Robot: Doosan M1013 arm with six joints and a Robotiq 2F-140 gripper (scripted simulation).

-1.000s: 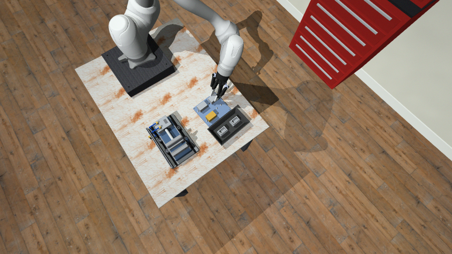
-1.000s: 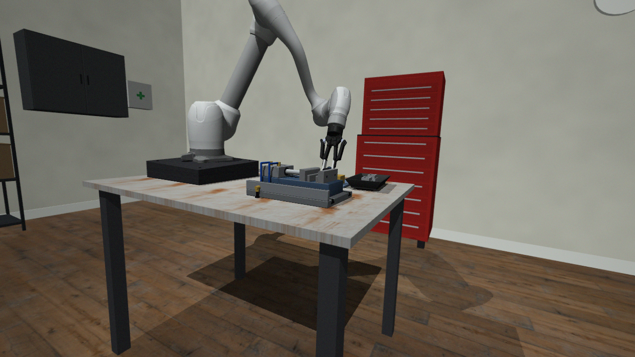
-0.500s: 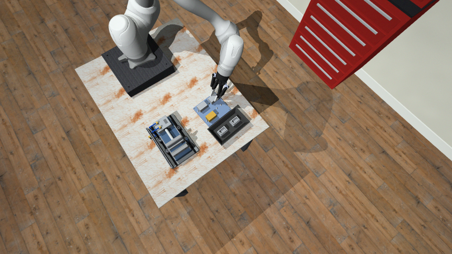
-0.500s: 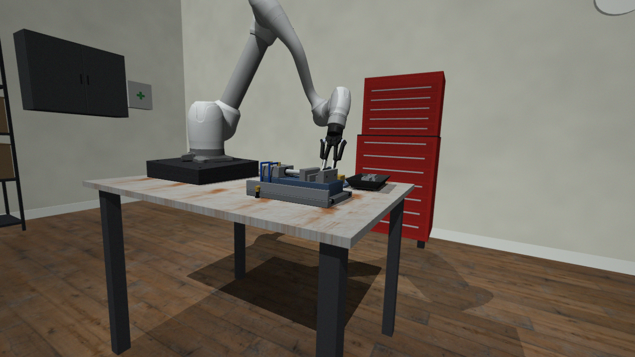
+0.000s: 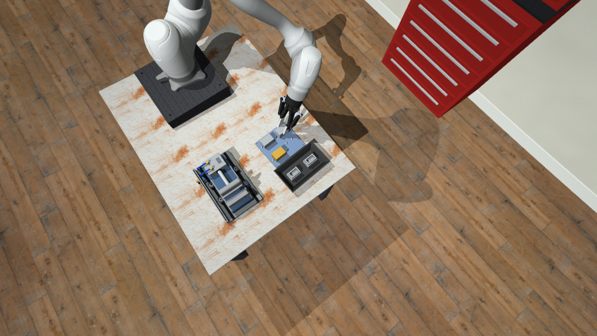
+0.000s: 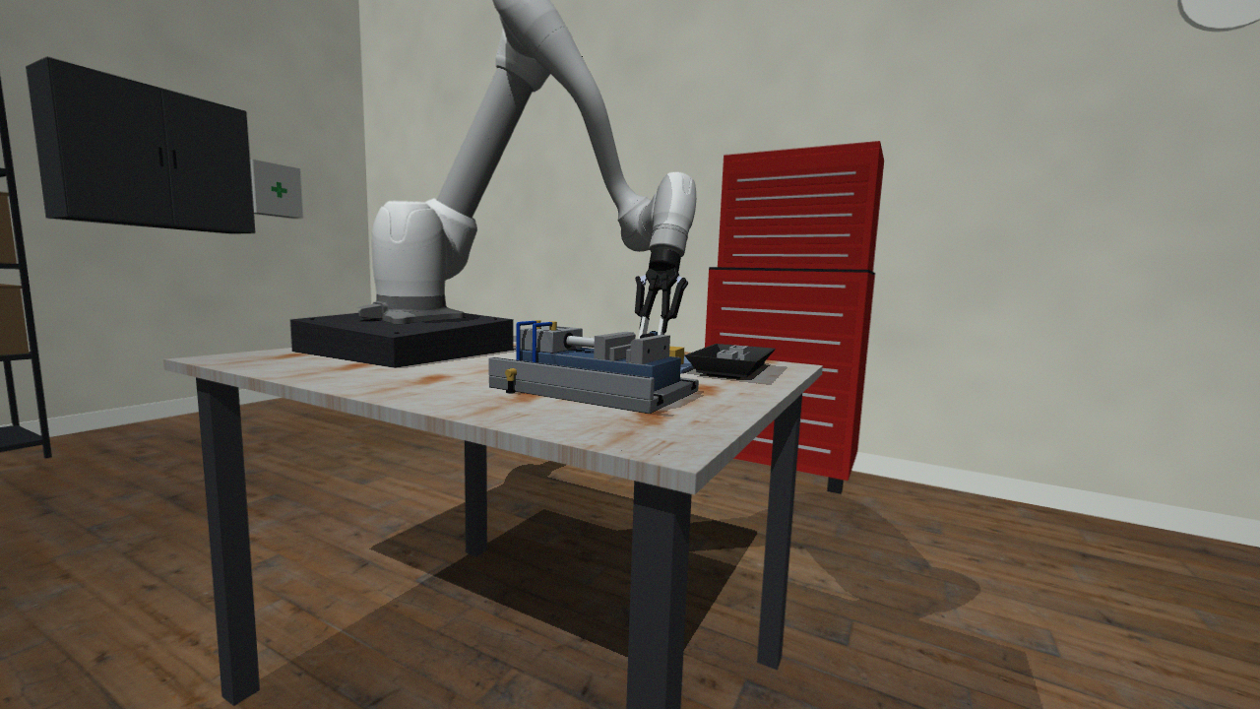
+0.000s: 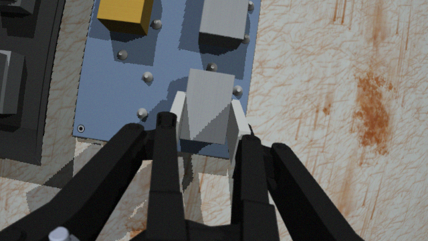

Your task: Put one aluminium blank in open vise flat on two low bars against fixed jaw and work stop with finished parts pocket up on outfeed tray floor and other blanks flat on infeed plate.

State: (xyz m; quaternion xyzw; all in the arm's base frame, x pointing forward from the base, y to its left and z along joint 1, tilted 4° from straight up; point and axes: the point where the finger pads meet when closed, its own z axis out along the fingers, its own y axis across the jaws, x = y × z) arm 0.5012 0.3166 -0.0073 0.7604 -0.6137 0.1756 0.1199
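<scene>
Right now the aluminium blank is 10 mm to the right of my hand and 40 mm below it. From my hand the other things lie so: work stop: 200 mm ahead, 300 mm to the right, 30 mm above; then brass blank: 110 mm ahead, 90 mm to the right, 40 mm below; then infeed plate: 60 mm ahead, 50 mm to the right, 60 mm below.
</scene>
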